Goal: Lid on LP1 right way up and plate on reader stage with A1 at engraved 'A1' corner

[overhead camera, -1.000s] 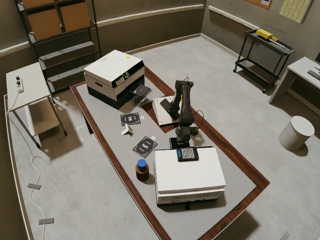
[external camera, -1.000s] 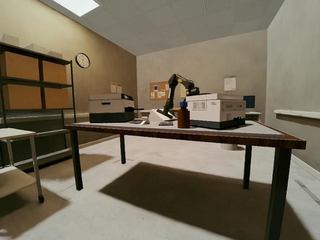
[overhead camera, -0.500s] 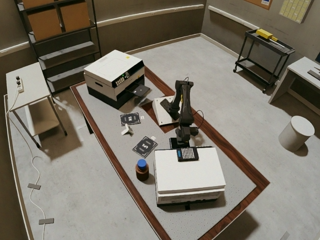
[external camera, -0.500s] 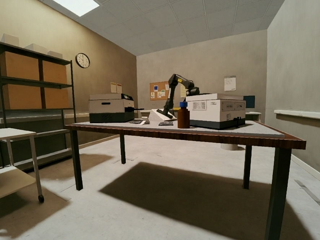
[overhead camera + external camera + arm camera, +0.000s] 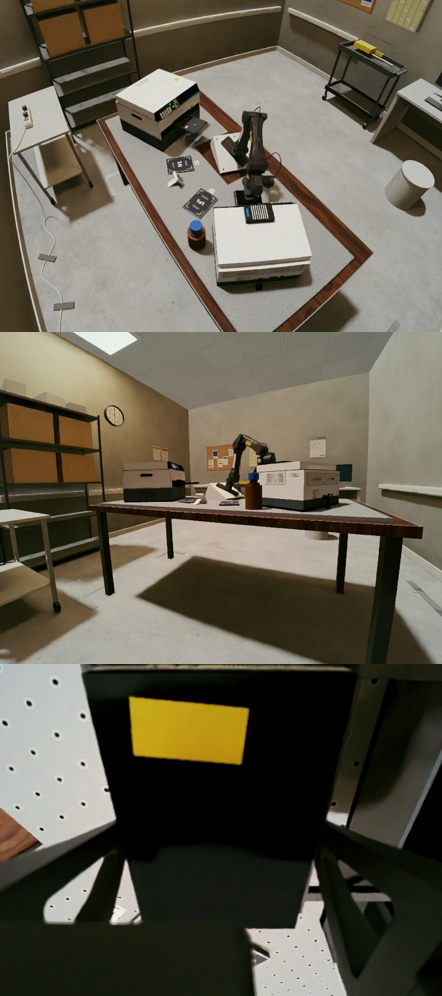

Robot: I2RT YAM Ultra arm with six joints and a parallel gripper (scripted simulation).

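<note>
The well plate is 1 cm below my hand. Also, from my hand: label (20 cm to the right, 10 cm below, 7 cm ahead).
</note>
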